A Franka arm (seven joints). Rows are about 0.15 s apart.
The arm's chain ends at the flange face. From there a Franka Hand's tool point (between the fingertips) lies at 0.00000 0.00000 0.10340 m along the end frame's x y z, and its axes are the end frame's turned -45 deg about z.
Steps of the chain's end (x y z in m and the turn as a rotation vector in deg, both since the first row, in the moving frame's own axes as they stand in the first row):
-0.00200 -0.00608 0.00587 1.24 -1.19 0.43
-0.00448 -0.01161 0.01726 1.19 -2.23 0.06
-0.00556 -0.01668 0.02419 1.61 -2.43 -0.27
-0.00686 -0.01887 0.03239 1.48 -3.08 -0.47
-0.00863 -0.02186 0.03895 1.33 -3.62 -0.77
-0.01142 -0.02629 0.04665 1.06 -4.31 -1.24
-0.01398 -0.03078 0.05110 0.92 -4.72 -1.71
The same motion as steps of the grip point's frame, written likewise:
0.00296 -0.00881 0.00582 1.72 0.04 0.43
0.00372 -0.01574 0.01716 2.42 -0.74 0.06
0.00680 -0.02088 0.02406 2.86 -0.58 -0.27
0.00643 -0.02400 0.03221 3.22 -1.13 -0.47
0.00639 -0.02785 0.03872 3.50 -1.62 -0.77
0.00630 -0.03347 0.04634 3.80 -2.30 -1.24
0.00693 -0.03877 0.05074 3.99 -2.69 -1.71

